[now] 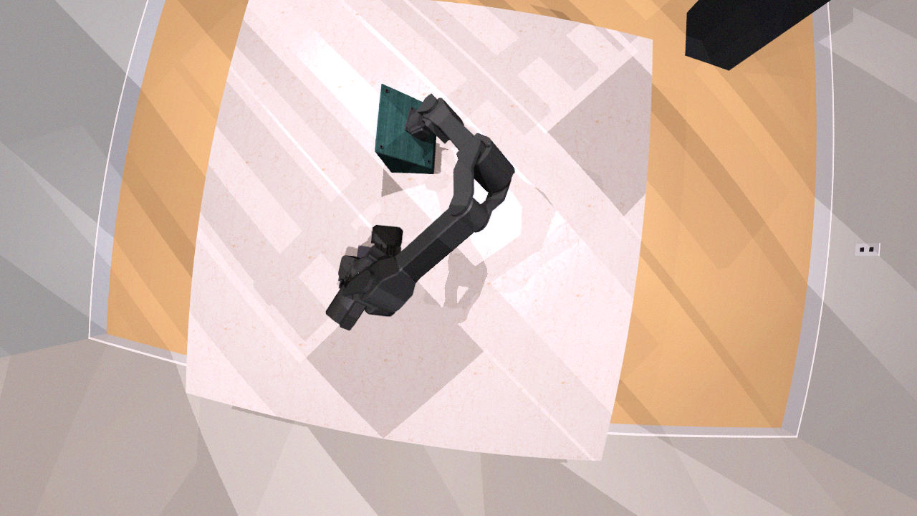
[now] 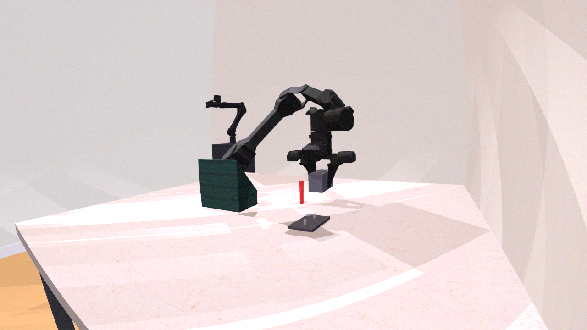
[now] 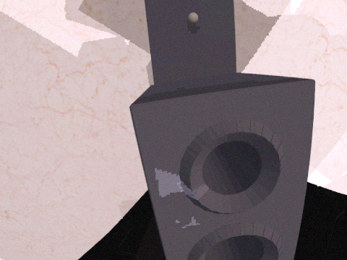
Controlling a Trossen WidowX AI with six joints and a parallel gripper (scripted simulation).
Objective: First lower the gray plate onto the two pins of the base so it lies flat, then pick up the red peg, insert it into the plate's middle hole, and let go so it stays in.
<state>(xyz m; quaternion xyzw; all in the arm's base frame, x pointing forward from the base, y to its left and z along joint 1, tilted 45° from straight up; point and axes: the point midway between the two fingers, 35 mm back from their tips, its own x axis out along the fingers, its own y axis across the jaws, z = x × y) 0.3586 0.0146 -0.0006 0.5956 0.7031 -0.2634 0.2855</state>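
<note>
My gripper tip is now 80 mm above the flat base, 60 mm to the left of it and 10 mm past it. The rest, counted from my gripper tip: gray plate (30 mm above); then red peg (130 mm behind, 120 mm to the left, 50 mm below).
</note>
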